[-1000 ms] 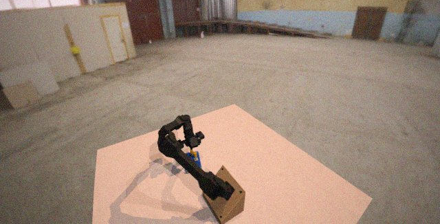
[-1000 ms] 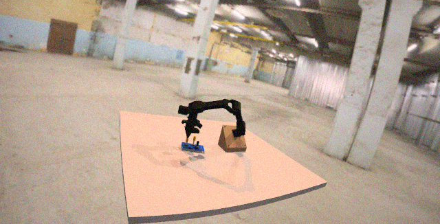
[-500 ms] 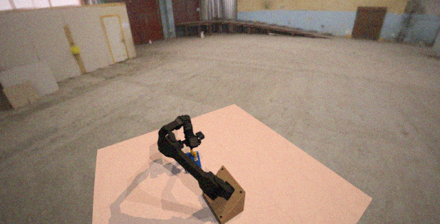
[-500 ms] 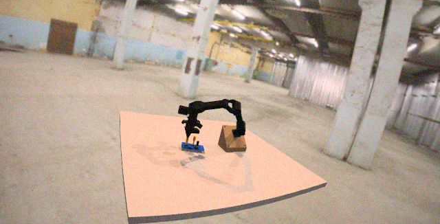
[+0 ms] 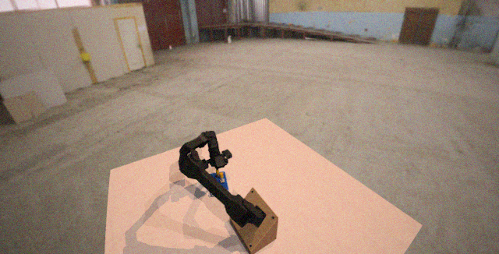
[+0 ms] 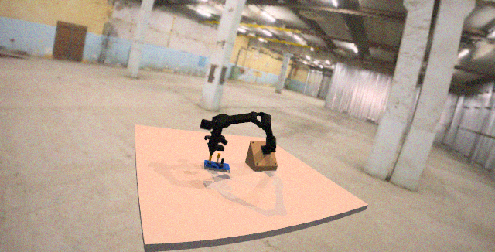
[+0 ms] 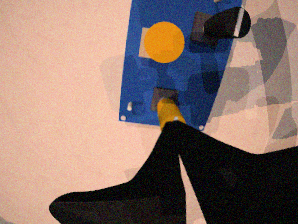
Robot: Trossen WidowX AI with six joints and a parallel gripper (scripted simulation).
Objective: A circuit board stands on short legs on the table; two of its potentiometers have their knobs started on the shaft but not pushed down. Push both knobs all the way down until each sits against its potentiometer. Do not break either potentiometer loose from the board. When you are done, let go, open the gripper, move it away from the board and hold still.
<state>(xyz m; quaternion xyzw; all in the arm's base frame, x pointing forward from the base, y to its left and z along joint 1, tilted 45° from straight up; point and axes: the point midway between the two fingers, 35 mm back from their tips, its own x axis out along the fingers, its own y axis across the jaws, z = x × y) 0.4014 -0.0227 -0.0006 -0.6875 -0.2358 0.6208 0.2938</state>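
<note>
My gripper tip is now 60 mm past the black knob, 50 mm to the right of it and 10 mm above it.
</note>
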